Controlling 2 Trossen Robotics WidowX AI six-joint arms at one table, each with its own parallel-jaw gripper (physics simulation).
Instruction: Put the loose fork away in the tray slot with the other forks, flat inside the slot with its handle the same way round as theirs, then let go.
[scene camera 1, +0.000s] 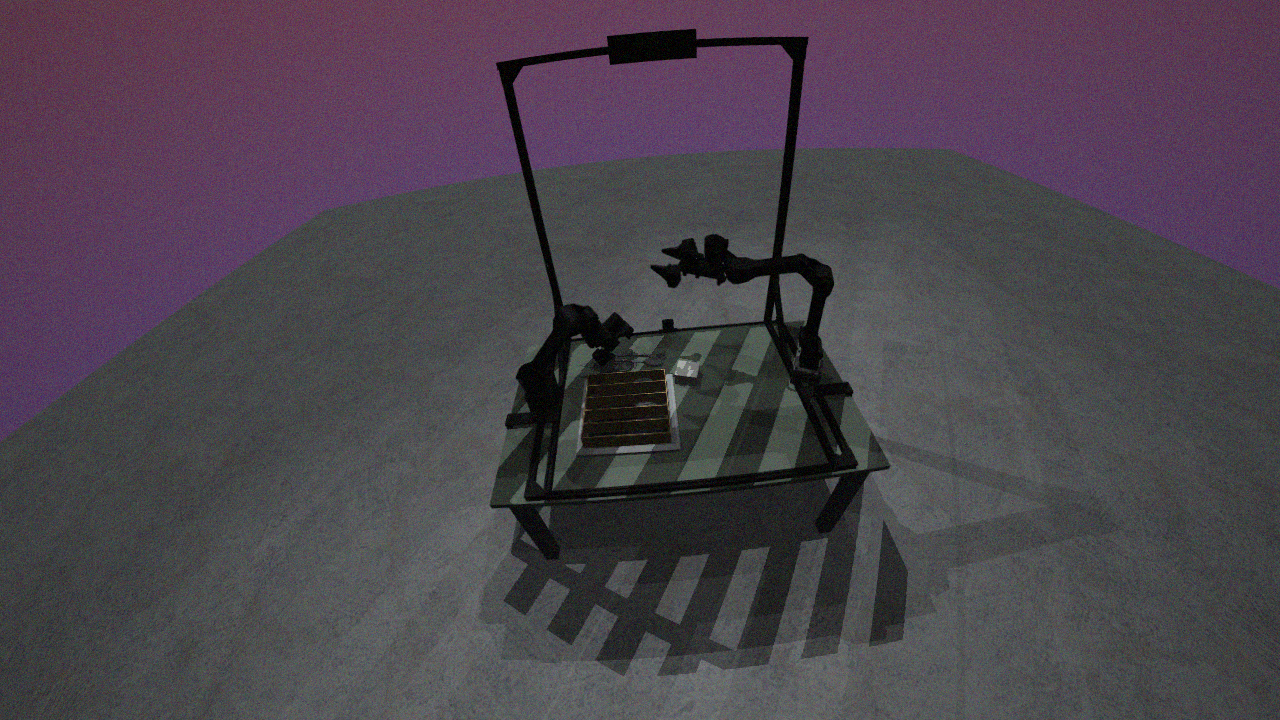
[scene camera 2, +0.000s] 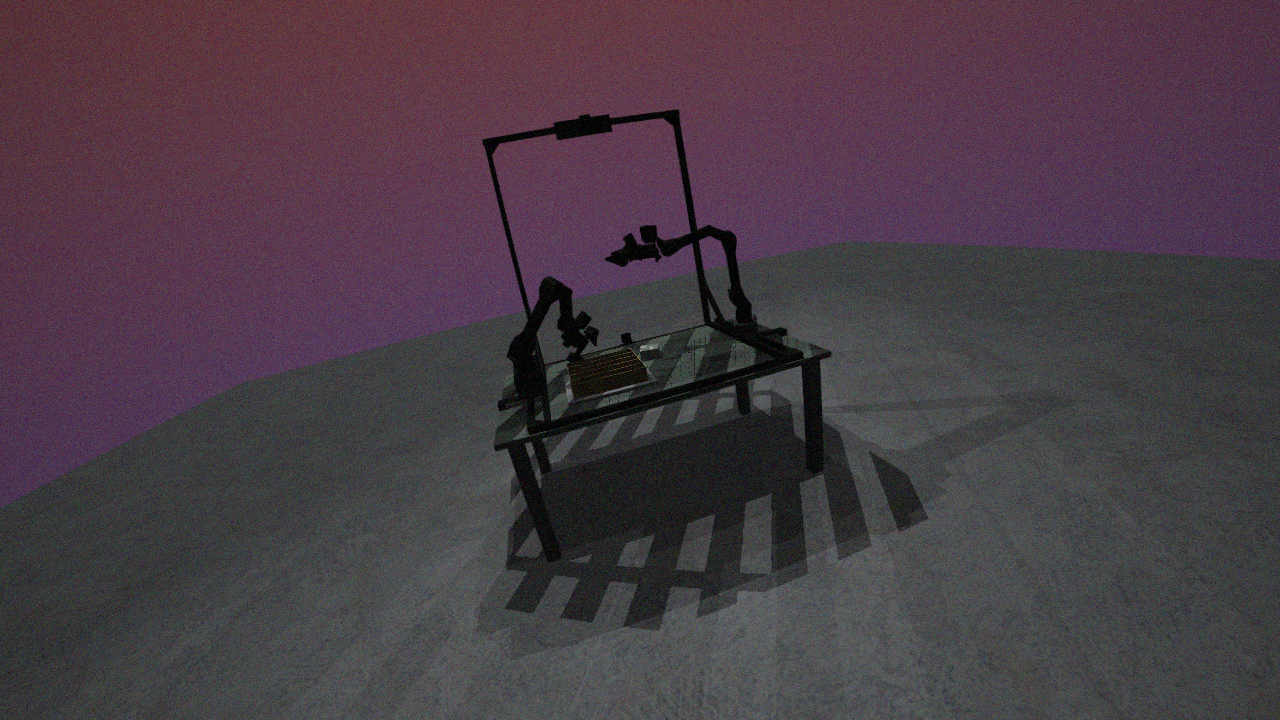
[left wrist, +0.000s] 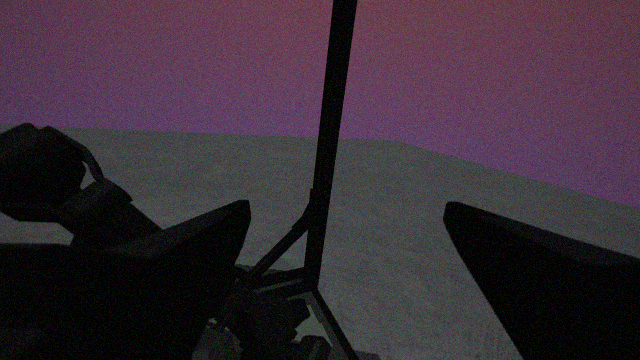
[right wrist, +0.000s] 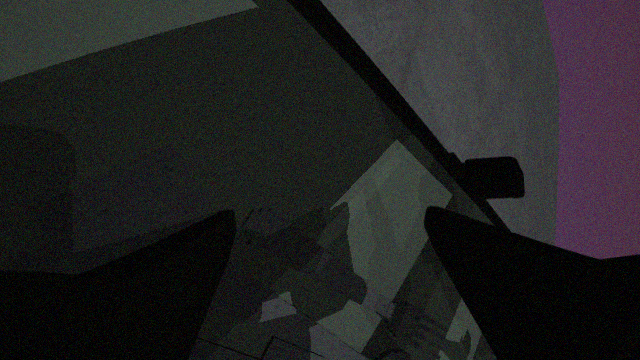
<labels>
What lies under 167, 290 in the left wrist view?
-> My left gripper.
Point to my right gripper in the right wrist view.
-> At 331, 217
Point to my left gripper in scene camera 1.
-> At 656, 258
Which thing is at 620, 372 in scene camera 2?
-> A wooden cutlery tray.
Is my left gripper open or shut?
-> Open.
</labels>
